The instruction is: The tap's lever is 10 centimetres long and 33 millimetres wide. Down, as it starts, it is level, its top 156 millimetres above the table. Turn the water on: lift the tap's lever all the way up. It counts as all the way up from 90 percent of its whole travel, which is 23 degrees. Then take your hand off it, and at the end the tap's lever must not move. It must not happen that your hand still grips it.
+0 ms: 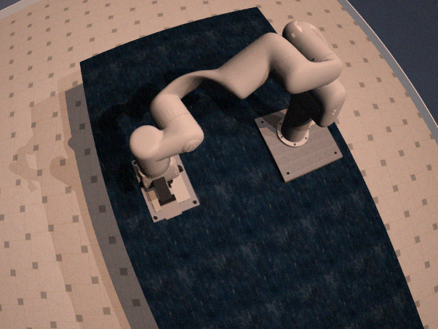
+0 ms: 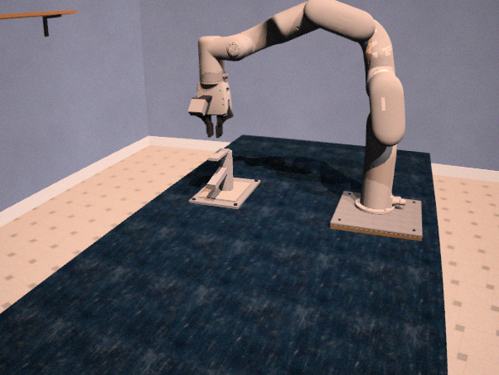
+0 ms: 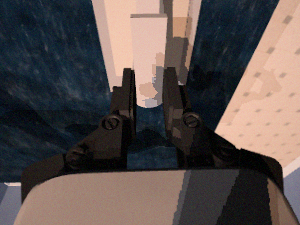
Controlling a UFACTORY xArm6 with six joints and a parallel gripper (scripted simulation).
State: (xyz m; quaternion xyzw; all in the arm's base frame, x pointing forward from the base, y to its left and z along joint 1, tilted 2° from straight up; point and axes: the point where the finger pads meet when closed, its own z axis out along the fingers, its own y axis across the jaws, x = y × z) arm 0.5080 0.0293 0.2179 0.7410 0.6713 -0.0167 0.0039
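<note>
My gripper is now 100 mm above the pale lever and 60 mm to the left of it.
</note>
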